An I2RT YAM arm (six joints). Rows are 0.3 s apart.
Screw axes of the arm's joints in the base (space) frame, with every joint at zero. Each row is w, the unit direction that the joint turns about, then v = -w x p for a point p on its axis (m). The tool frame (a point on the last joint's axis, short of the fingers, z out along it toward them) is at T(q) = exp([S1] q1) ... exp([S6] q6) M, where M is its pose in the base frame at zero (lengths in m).
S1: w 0 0 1 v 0.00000 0.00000 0.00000
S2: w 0 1 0 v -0.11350 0.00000 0.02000
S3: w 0 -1 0 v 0.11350 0.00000 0.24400
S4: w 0 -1 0 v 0.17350 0.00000 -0.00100
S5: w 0 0 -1 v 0.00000 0.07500 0.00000
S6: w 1 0 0 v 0.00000 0.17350 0.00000
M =
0 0 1 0.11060
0 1 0 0.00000
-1 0 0 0.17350
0 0 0 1
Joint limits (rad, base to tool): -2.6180..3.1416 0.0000..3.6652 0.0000..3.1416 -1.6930..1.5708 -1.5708..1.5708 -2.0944..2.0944
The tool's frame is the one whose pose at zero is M.
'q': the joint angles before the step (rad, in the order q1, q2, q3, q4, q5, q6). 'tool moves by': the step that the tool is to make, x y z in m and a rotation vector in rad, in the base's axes. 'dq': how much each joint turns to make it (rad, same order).
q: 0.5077, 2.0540, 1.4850, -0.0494, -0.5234, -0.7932
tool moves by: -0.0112, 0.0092, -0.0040, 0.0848, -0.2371, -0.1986
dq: 0.0460, -0.0308, -0.1706, 0.4191, 0.2380, 0.0768
